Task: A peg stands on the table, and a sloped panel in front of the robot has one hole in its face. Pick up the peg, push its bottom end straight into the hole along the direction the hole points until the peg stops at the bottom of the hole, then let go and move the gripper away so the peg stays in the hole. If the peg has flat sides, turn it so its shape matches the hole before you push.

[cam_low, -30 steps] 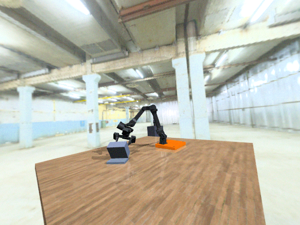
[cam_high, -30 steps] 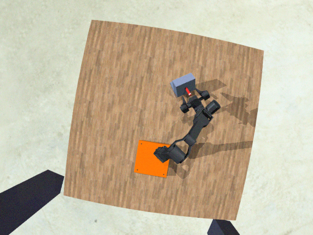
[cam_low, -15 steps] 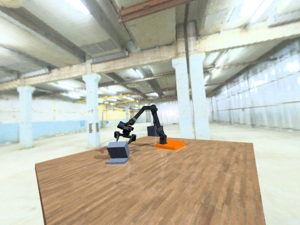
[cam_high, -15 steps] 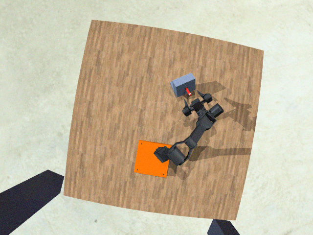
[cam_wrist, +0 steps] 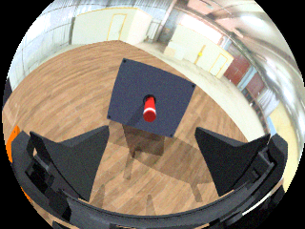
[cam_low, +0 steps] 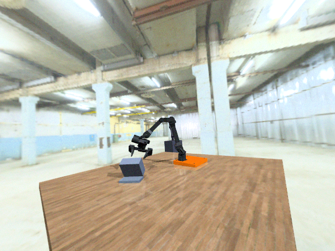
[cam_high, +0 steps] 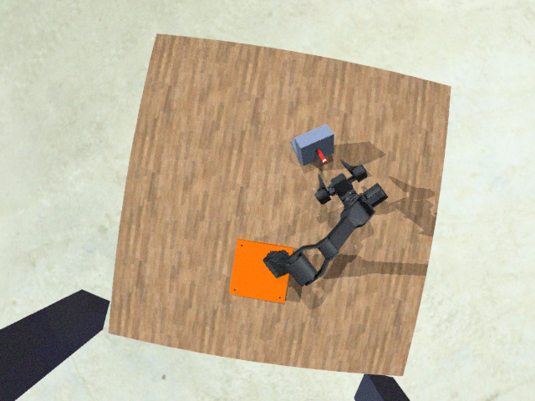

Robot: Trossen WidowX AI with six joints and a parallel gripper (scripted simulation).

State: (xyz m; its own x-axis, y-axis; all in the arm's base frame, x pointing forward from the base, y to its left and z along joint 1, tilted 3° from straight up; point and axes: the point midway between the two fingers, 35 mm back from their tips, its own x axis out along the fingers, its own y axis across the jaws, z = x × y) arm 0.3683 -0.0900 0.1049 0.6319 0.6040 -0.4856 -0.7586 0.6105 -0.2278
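The small red peg is 3 cm to the left of my gripper tip, 3 cm ahead of it and 2 cm below it. Also, from my gripper tip: grey-blue sloped panel 7 cm to the left, 7 cm ahead, 4 cm below; then small dark hole 5 cm to the left, 5 cm ahead, 3 cm below.
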